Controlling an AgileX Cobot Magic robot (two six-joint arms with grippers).
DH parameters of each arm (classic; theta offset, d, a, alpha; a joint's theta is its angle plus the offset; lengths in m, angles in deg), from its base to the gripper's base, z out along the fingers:
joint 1: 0 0.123 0 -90
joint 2: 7.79 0 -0.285 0
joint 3: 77.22 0 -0.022 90
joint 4: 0 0.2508 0 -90
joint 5: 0 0 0.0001 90
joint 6: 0 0.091 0 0
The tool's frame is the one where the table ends.
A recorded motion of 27 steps. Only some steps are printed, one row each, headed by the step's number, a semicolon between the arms.
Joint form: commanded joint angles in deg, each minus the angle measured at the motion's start. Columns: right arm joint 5, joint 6, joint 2, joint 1, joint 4, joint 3; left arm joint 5, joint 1, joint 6, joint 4, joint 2, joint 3.
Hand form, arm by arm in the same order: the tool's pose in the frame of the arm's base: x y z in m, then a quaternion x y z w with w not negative. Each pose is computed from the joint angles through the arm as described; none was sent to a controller.
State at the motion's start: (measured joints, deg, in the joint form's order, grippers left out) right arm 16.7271 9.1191 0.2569 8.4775 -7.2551 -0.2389; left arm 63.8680 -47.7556 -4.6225 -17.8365 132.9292 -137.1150
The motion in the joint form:
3: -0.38 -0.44 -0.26 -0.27 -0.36 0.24; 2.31 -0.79 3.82 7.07 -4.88 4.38
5: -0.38 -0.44 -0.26 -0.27 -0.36 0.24; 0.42 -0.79 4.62 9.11 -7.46 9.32
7: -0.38 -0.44 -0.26 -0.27 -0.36 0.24; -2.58 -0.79 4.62 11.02 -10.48 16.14
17: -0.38 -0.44 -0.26 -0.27 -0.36 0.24; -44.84 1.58 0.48 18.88 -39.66 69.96
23: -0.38 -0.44 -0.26 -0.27 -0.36 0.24; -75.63 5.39 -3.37 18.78 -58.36 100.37
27: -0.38 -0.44 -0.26 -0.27 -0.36 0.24; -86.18 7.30 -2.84 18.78 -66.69 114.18
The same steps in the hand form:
3: 0.0547 0.0044 0.1876 -0.03427 0.77203 0.03860 0.63348; 0.3179 -0.3835 0.3109 0.37525 0.87647 -0.20437 0.22185
5: 0.0547 0.0044 0.1876 -0.03427 0.77203 0.03860 0.63348; 0.3155 -0.3760 0.3089 0.38188 0.87647 -0.18498 0.22749
7: 0.0547 0.0044 0.1876 -0.03427 0.77203 0.03860 0.63348; 0.3117 -0.3671 0.3014 0.38239 0.87957 -0.16679 0.22871
17: 0.0547 0.0044 0.1876 -0.03427 0.77203 0.03860 0.63348; 0.2539 -0.2637 0.2741 0.33134 0.84415 -0.17343 0.38411
23: 0.0547 0.0044 0.1876 -0.03427 0.77203 0.03860 0.63348; 0.1990 -0.1819 0.2552 0.25087 0.78540 -0.23787 0.51345
27: 0.0547 0.0044 0.1876 -0.03427 0.77203 0.03860 0.63348; 0.1666 -0.1428 0.2336 0.23441 0.76348 -0.24247 0.55078

